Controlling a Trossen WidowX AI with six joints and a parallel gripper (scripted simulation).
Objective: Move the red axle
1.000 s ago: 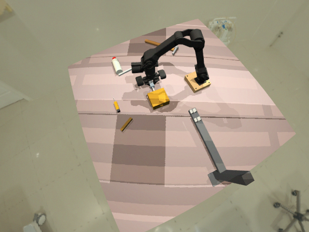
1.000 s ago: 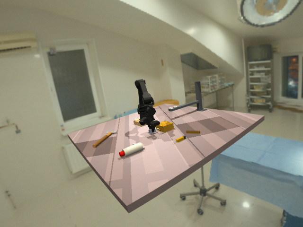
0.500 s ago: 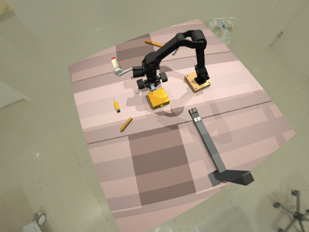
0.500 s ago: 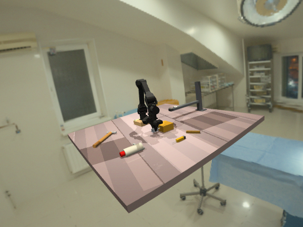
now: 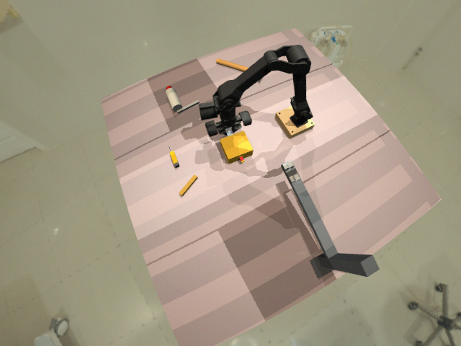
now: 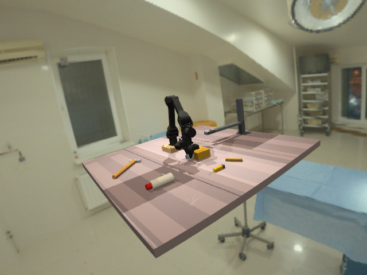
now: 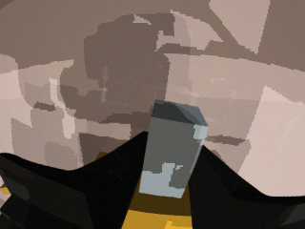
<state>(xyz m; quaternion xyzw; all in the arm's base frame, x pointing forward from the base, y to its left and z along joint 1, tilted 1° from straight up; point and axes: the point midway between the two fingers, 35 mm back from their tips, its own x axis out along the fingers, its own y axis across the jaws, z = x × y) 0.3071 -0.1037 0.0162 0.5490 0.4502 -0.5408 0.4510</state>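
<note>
My gripper tip is 1 cm short of the yellow beam, 8 cm to the right of it and 1 cm below it. From my gripper tip the other things lie so: yellow screwdriver: 26 cm ahead, 3 cm to the right, 1 cm below; then grey bar: 10 cm ahead, 25 cm to the right, 1 cm below; then light-blue piece: 2 cm to the left, 1 cm above.
</note>
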